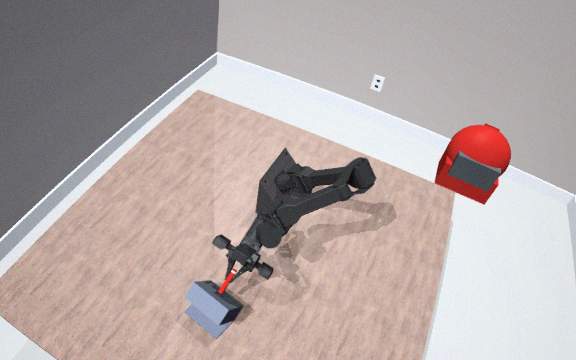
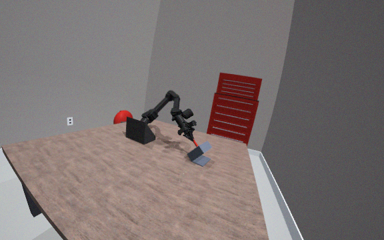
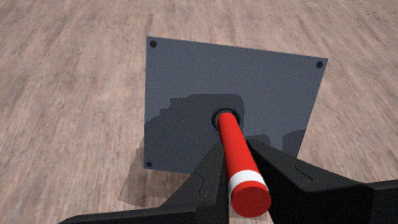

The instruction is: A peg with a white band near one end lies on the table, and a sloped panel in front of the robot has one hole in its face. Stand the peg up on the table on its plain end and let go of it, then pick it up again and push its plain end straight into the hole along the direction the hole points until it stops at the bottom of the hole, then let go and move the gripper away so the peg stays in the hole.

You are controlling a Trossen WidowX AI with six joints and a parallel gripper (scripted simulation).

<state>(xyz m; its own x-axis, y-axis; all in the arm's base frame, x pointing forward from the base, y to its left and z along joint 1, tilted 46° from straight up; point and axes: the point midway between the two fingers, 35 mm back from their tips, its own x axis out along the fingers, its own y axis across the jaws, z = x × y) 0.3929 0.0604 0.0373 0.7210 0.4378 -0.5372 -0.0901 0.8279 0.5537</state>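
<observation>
My gripper tip is now 60 mm short of the sloped panel, 10 mm to the left of it and 50 mm above it. Also, from my gripper tip: red peg 10 mm behind, 10 mm above.
</observation>
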